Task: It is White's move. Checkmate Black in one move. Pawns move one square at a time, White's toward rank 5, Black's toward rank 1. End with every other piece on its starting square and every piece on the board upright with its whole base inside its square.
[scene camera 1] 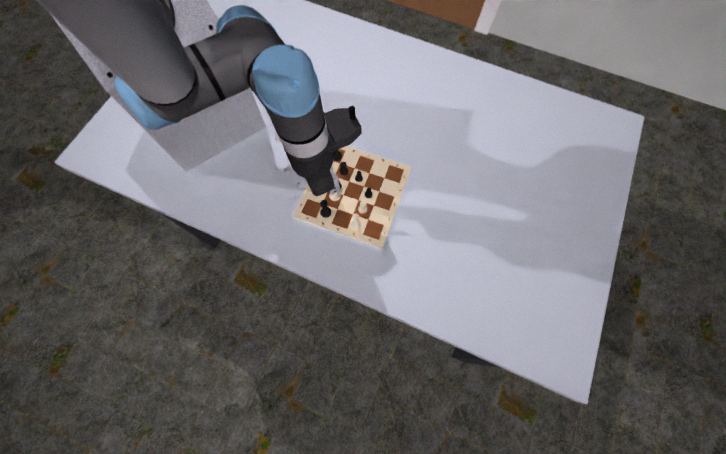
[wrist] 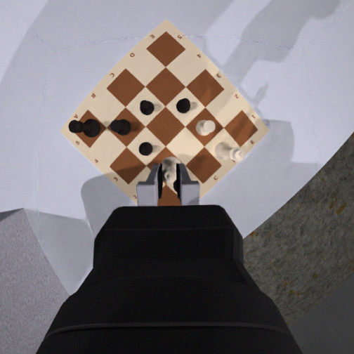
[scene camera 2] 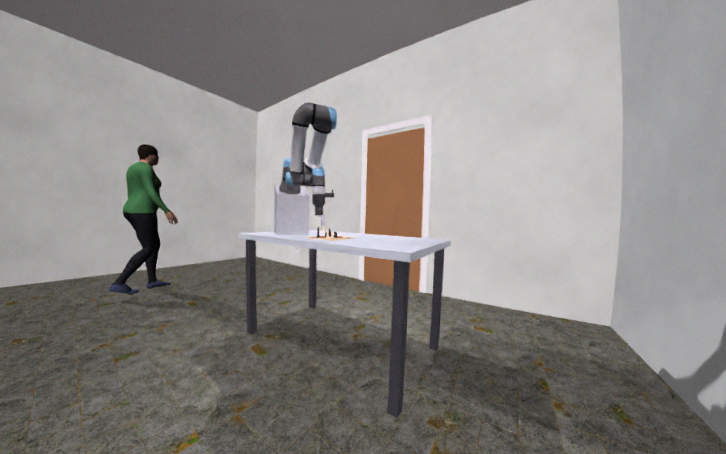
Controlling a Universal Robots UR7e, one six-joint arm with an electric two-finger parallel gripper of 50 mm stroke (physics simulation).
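Frame: origin at the arm's base, x ahead, y left, z up, level; millimetres.
Seen in the pictures: gripper, fingertip midpoint: point(scene camera 1: 333, 187) point(scene camera 2: 323, 225); arm's base, link origin: point(scene camera 2: 289, 190).
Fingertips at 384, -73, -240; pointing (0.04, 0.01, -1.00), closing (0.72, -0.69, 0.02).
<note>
Offsets run from my fingertips to a thing's top centre, as dx, dy, dz. "*": to the spot under its first point. Level surfaces: height alone.
My gripper point(scene camera 1: 335, 183) point(scene camera 2: 322, 220) point(wrist: 169, 173) is shut on a white piece {+1, +0, +13} point(scene camera 1: 335, 195) point(wrist: 170, 164), held upright over B2; I cannot tell whether its base touches the chessboard {* +124, +131, -69} point(scene camera 1: 402, 170) point(wrist: 166, 26). A tall black piece {-40, +112, -16} point(scene camera 1: 336, 155) point(wrist: 91, 128) stands on A5. Smaller black pieces stand on B4 point(wrist: 121, 127), C4 {+32, +74, -38} point(scene camera 1: 358, 176) point(wrist: 146, 107), D3 {+68, +42, -38} point(scene camera 1: 368, 193) point(wrist: 183, 105) and B3 point(wrist: 145, 148). A black piece {-9, -36, -6} point(scene camera 1: 324, 209) stands on B1, mostly hidden by a finger in the wrist view. White pieces stand on D2 {+69, +2, -36} point(scene camera 1: 363, 207) point(wrist: 205, 127) and D1 {+67, -41, -6} point(scene camera 1: 356, 222) point(wrist: 223, 150).
The board lies on a white table {dz -76} point(scene camera 1: 508, 299) point(scene camera 2: 374, 243). The arm's grey pedestal point(scene camera 1: 214, 131) point(scene camera 2: 291, 214) stands behind it. The arm hides part of the board's A side in scene camera 1. A person in green point(scene camera 2: 141, 187) is beyond the table, to its left.
</note>
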